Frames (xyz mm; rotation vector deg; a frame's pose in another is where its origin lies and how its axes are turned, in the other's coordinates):
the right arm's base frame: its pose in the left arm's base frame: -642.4 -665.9 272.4 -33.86 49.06 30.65
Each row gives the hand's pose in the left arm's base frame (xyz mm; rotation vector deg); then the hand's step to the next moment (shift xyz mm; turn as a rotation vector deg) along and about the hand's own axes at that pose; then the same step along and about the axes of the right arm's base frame.
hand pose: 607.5 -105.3 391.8 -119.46 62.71 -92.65
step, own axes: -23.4 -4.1 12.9 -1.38 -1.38 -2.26
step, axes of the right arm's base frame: 24.2 9.1 7.7 -0.96 2.62 1.06
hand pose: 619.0 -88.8 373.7 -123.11 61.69 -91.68
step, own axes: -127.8 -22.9 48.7 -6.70 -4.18 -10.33
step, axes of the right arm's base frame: 116.9 67.1 32.7 -3.88 12.10 2.76
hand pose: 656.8 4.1 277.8 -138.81 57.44 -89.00
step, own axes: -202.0 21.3 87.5 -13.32 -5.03 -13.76
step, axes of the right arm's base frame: 189.2 102.2 -51.6 -2.57 19.48 2.43
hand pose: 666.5 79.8 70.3 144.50 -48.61 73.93
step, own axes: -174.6 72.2 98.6 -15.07 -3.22 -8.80
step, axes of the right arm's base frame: 131.8 67.6 -153.2 1.45 17.66 -0.95
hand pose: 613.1 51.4 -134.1 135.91 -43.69 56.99
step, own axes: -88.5 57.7 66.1 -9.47 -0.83 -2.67
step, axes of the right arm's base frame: 37.9 22.6 -116.5 2.06 9.24 -2.80
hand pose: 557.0 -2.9 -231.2 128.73 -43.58 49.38
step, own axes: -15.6 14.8 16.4 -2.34 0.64 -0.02
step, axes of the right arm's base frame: 2.6 1.2 -26.9 0.22 1.81 -1.60
